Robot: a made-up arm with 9 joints.
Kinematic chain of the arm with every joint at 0, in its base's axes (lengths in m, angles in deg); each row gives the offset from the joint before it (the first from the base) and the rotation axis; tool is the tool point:
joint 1: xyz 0 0 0.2 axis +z
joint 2: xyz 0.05 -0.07 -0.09 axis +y
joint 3: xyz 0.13 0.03 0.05 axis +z
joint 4: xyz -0.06 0.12 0 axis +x
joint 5: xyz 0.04 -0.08 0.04 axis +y
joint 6: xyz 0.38 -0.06 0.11 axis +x
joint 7: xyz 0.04 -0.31 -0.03 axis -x
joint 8: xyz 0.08 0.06 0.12 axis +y
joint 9: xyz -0.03 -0.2 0 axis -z
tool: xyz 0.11 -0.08 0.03
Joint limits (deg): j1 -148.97..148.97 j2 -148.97..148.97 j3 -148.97..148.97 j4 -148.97..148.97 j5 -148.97..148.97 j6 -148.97..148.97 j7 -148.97..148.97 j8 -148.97..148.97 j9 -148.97..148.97
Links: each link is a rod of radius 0.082 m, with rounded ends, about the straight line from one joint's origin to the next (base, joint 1, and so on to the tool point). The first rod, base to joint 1, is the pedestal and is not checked.
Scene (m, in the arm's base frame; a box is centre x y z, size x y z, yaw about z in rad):
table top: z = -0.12
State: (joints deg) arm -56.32 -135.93 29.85 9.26 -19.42 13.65 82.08 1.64 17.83
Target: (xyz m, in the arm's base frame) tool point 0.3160 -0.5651 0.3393
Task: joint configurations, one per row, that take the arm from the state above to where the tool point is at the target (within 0.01 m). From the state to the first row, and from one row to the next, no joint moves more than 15 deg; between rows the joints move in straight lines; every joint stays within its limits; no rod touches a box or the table.
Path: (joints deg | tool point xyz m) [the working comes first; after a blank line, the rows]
Joints at the target: 12.13 -114.72 -6.11 75.73 -51.30 22.29 79.55 -3.23 38.74
Straight joint move there: clear.

1: -42.63 -131.69 22.66 22.55 -25.80 15.38 81.57 0.67 22.01 | -0.7058 0.2045 0.3091
2: -28.94 -127.45 15.46 35.85 -32.17 17.10 81.07 -0.31 26.19 | -0.6714 -0.1884 0.3739
3: -15.25 -123.21 8.27 49.14 -38.55 18.83 80.56 -1.28 30.37 | -0.4326 -0.5061 0.3996
4: -1.56 -118.96 1.08 62.44 -44.93 20.56 80.05 -2.25 34.56 | -0.0634 -0.6463 0.3852
5: 12.13 -114.72 -6.11 75.73 -51.30 22.29 79.55 -3.23 38.74 | 0.3160 -0.5651 0.3394

